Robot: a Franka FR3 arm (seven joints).
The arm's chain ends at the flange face. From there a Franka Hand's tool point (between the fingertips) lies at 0.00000 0.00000 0.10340 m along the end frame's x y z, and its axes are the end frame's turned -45 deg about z.
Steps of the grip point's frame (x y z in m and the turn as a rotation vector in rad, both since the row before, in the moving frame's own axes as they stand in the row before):
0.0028 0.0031 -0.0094 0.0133 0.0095 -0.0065
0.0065 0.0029 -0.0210 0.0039 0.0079 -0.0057
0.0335 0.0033 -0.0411 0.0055 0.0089 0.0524
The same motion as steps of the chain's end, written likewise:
0.0045 0.0019 -0.0094 0.0161 -0.0027 -0.0065
0.0064 -0.0017 -0.0210 0.0083 0.0028 -0.0057
0.0257 -0.0203 -0.0411 0.0102 0.0024 0.0524

